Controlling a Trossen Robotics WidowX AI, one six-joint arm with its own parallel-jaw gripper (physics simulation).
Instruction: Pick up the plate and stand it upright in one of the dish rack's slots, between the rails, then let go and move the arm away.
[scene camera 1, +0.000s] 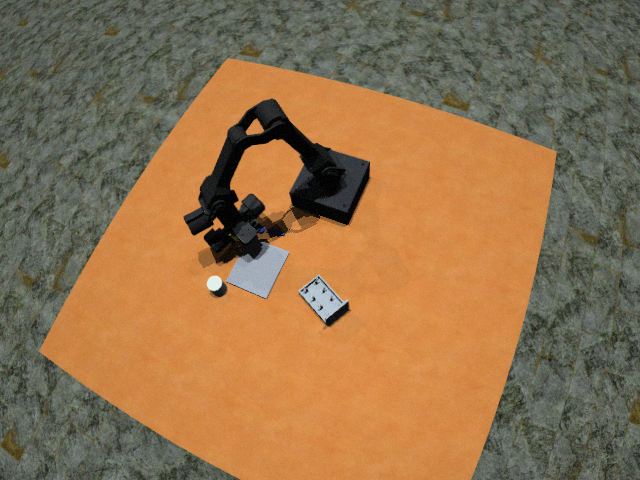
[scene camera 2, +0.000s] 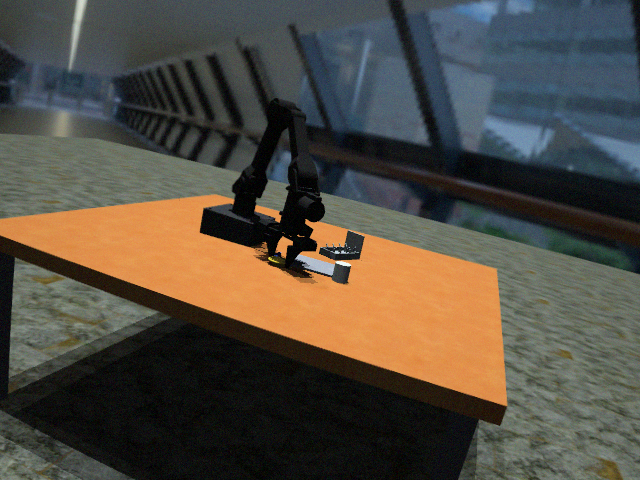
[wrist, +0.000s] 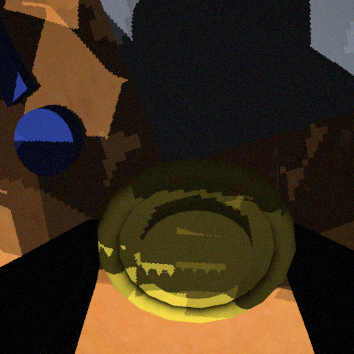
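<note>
The yellow round plate (scene camera 2: 273, 260) (wrist: 196, 250) lies flat at table level, its near rim lit and the rest shaded. My gripper (scene camera 2: 280, 259) (wrist: 194, 235) is low at the plate, with one black finger against each side of its rim in the wrist view; it is shut on the plate. In scene camera 1 the arm hides nearly all of the plate and the fingertips. The dish rack (scene camera 1: 338, 313) (scene camera 2: 354, 241) is a small pale tray with short pegs and an upright end panel. It stands apart from the gripper, beyond the grey board.
A flat grey square board (scene camera 1: 258, 274) (scene camera 2: 316, 265) (wrist: 332, 25) lies right beside the plate. A white cylinder (scene camera 1: 214, 283) (scene camera 2: 341, 272) stands near the board's corner. A blue object (scene camera 1: 276, 233) (wrist: 44, 125) lies close to the gripper, toward the arm's base (scene camera 1: 330, 191) (scene camera 2: 227, 222).
</note>
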